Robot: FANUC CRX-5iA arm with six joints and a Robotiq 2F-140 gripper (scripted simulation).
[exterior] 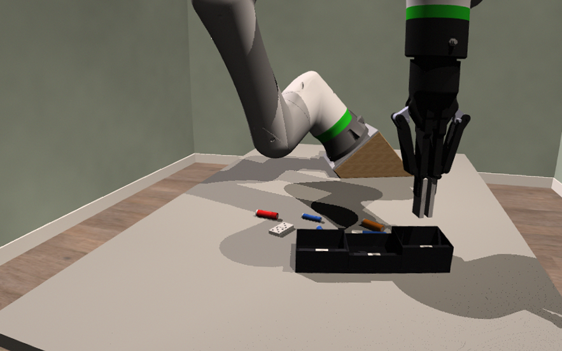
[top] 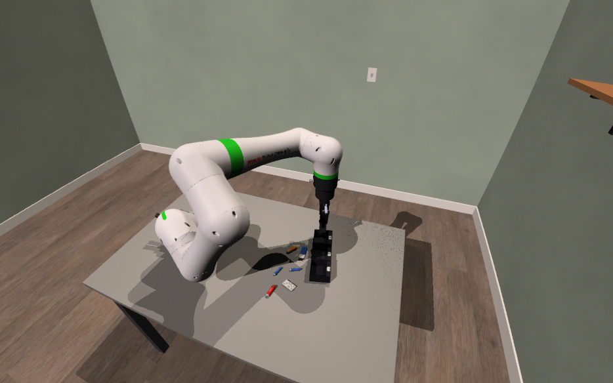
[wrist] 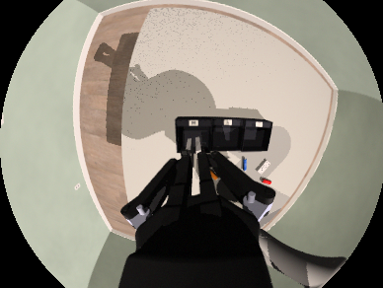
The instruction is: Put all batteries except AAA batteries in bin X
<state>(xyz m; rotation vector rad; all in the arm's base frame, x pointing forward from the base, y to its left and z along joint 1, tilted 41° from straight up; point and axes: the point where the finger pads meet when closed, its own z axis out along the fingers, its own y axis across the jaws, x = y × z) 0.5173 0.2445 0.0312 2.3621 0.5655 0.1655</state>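
My gripper is now 120 mm past the orange battery, 80 mm to the left of it and 110 mm above it. Also, from my hand: white dotted tile 70 mm behind, 260 mm to the right, 110 mm below; then blue-and-white block battery 60 mm behind, 90 mm to the right, 110 mm below; then bin 20 mm ahead, 80 mm to the right, 90 mm below.
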